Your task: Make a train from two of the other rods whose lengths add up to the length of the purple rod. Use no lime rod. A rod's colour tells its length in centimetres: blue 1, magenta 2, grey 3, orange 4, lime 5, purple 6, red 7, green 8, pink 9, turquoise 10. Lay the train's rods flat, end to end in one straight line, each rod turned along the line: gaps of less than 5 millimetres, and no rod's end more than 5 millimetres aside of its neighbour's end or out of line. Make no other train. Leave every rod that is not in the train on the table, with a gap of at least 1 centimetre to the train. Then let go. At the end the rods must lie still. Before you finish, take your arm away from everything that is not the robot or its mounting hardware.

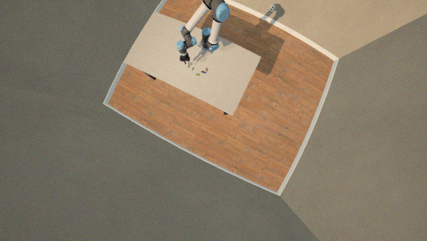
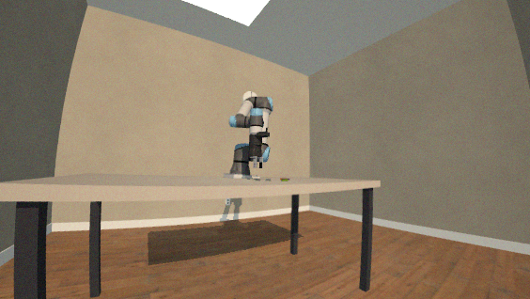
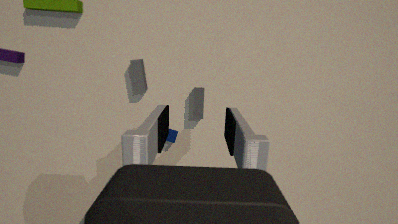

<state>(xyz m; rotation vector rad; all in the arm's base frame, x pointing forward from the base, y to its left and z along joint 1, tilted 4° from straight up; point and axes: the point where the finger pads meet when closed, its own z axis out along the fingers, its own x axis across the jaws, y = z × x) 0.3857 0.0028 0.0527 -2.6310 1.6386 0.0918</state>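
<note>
Now: the small blue rod 40 mm behind my hand, 10 mm to the left of it and 80 mm below it. Round my hand: purple rod 50 mm behind, 200 mm to the left, 80 mm below; orange rod 100 mm behind, 210 mm to the left, 80 mm below; lime rod 20 mm ahead, 160 mm to the left, 80 mm below.
</note>
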